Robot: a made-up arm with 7 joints.
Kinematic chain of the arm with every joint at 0, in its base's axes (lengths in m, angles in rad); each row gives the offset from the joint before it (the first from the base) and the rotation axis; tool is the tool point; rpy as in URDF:
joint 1: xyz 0 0 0.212 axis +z
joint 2: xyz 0 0 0 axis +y
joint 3: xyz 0 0 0.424 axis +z
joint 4: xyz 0.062 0 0 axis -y
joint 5: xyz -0.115 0 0.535 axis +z
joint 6: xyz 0 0 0 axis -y
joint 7: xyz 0.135 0 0 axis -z
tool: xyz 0 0 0 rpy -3.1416 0 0
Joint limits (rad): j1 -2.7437..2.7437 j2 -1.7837..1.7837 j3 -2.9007..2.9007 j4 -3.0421..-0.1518 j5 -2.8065..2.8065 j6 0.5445..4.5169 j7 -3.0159..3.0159
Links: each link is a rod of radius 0.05 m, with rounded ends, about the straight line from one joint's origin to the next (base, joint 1, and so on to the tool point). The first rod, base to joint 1, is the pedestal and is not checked.
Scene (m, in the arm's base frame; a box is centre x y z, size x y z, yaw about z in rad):
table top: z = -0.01
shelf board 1: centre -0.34 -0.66 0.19 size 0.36 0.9 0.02 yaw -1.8
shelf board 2: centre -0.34 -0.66 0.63 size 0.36 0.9 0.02 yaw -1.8
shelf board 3: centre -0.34 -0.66 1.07 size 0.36 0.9 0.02 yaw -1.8
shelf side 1: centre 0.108 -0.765 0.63 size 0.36 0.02 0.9 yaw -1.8
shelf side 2: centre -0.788 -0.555 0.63 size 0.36 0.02 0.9 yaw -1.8
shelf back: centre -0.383 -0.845 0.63 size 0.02 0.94 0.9 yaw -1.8
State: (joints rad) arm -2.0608 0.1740 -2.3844 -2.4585 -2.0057 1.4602 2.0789
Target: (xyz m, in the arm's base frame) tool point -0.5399 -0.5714 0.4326
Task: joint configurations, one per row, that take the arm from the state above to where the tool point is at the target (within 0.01 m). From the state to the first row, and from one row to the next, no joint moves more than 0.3 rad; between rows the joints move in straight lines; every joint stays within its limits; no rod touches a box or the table.
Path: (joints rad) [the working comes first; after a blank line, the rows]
Joints at the target: -1.1421 0.6078 -1.4108 -1.8511 -2.0077 1.5613 2.0789
Straight joint move there: clear.

1: -1.8311 0.2825 -2.1410 -2.3066 -2.0062 1.4855 2.0789
2: -1.6014 0.3909 -1.8976 -2.1548 -2.0067 1.5108 2.0789
3: -1.3717 0.4994 -1.6542 -2.0029 -2.0072 1.5361 2.0789
4: -1.1421 0.6078 -1.4108 -1.8511 -2.0077 1.5613 2.0789

